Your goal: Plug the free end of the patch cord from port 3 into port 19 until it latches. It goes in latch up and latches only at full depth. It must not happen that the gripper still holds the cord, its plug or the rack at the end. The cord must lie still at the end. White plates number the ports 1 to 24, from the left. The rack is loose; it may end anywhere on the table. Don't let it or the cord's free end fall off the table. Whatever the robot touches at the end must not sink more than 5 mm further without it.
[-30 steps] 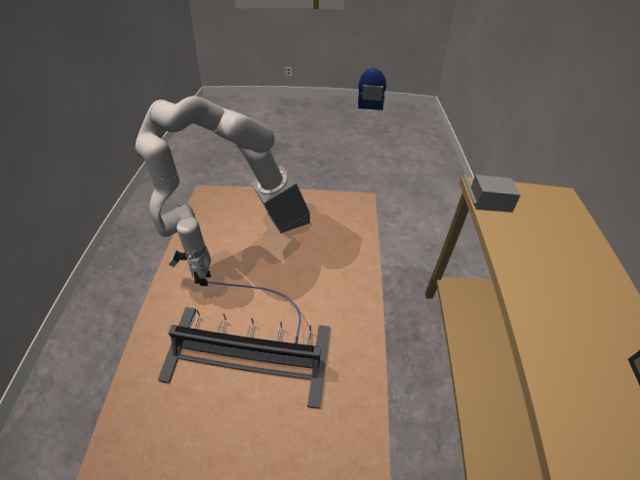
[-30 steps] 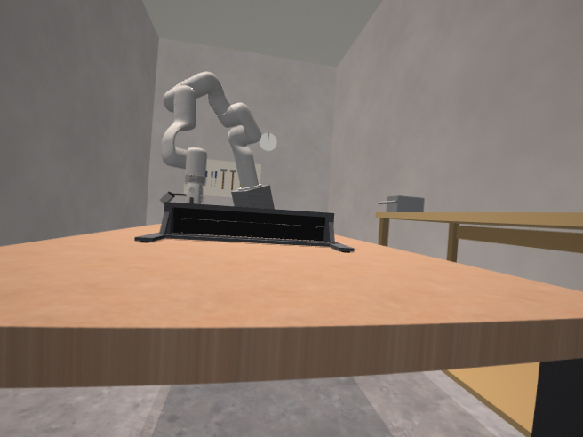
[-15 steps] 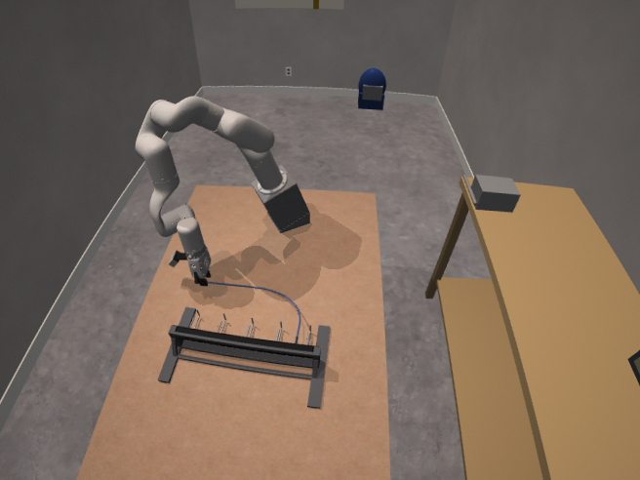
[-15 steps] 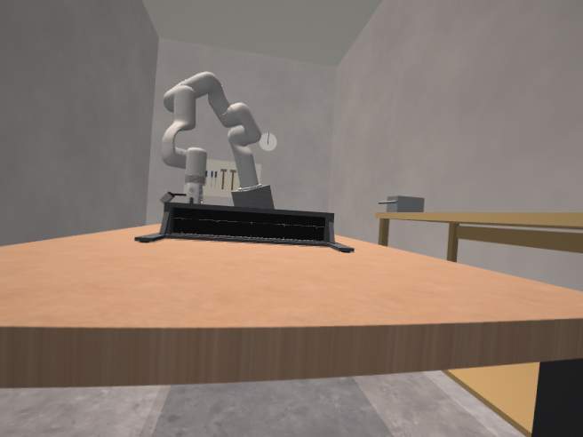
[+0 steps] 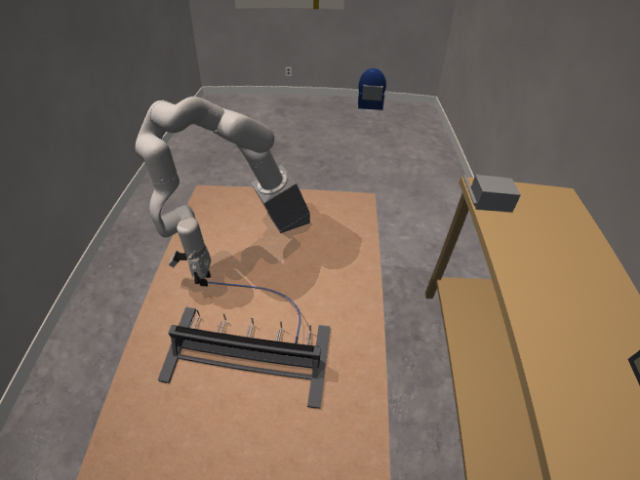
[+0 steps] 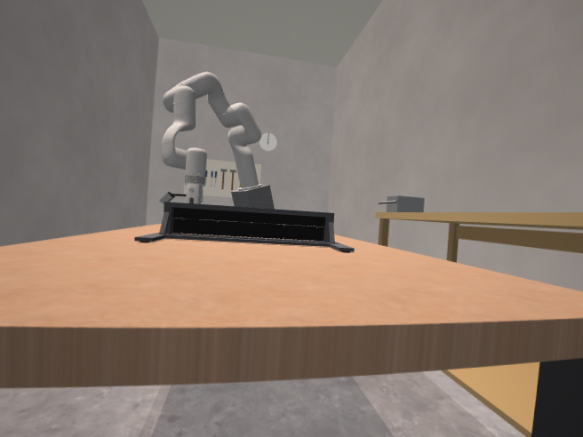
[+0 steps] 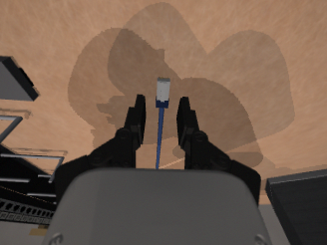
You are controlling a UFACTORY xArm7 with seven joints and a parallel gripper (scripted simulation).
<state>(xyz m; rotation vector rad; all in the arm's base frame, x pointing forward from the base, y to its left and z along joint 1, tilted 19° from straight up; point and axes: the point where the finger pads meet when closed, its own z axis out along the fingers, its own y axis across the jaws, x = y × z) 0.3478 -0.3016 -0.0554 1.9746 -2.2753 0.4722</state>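
My hand is 2 cm to the left of the cord end and 2 cm above it.
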